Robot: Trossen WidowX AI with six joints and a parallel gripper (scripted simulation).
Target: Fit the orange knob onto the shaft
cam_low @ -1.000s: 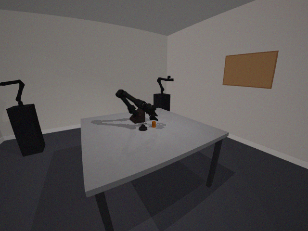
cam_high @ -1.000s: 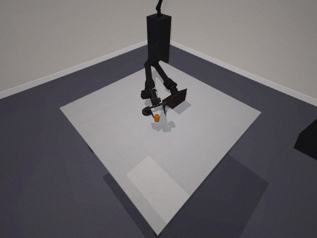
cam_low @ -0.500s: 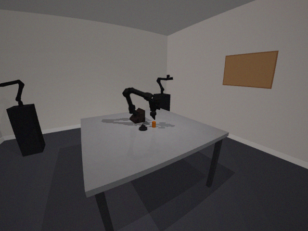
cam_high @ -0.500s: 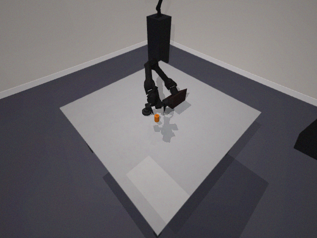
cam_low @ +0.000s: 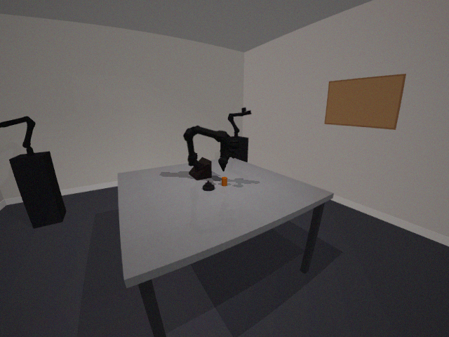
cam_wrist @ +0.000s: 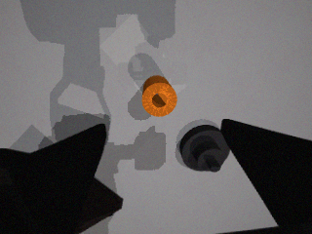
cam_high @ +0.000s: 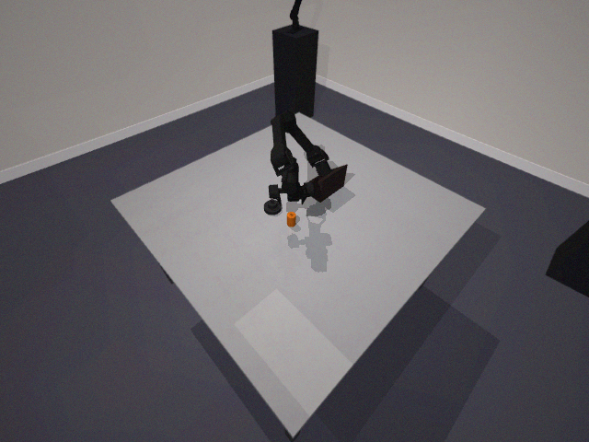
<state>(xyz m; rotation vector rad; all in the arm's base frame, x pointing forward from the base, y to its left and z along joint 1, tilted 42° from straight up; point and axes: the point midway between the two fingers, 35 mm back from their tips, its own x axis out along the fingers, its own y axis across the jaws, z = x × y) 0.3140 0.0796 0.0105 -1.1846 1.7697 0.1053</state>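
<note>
Now: gripper tip 9 cm above the orange knob. From my gripper tip the other things lie so: dark round pedestal 1 cm behind, 13 cm to the right, 9 cm below.
</note>
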